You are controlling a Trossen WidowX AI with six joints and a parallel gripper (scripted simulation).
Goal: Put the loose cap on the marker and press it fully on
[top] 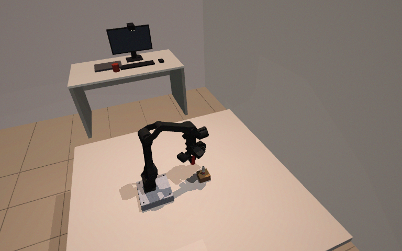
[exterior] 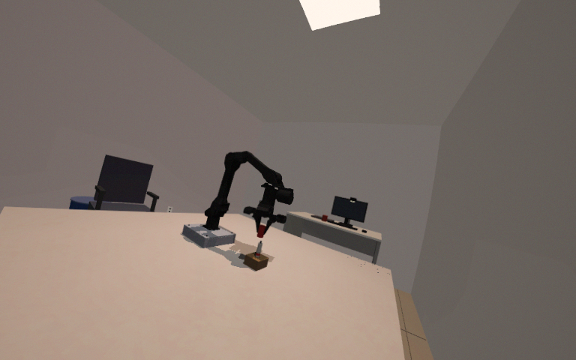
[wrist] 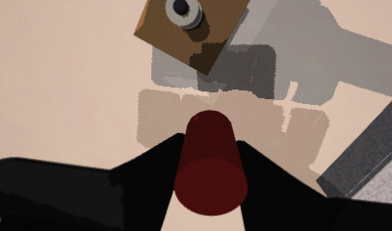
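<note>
Now: gripper tip 5 cm short of the holder block, 5 cm to the left of it and 9 cm above it. Round my gripper tip: red cap (1 cm above).
</note>
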